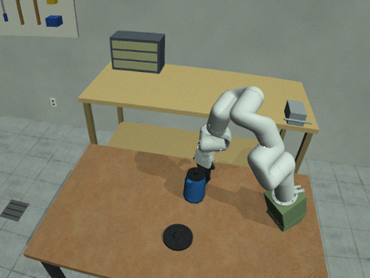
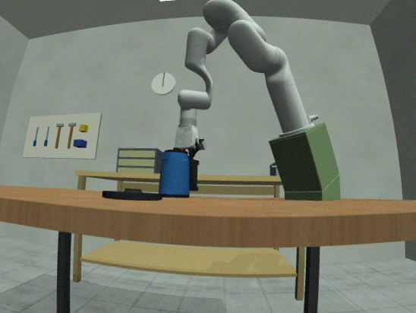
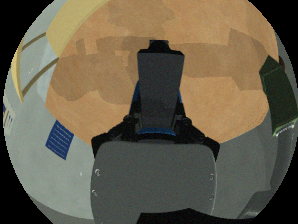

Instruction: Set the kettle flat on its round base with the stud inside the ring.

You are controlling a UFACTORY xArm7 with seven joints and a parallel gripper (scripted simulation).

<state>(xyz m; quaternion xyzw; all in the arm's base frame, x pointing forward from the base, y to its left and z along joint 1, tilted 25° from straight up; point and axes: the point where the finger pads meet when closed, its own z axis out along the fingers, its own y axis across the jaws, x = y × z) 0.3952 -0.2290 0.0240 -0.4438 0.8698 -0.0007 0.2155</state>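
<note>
Now: hand 20 mm short of the blue kettle, 30 mm to the right of it and 50 mm above it. The rest, counted from my hand: round black base (110 mm ahead, 340 mm to the left, 140 mm below).
</note>
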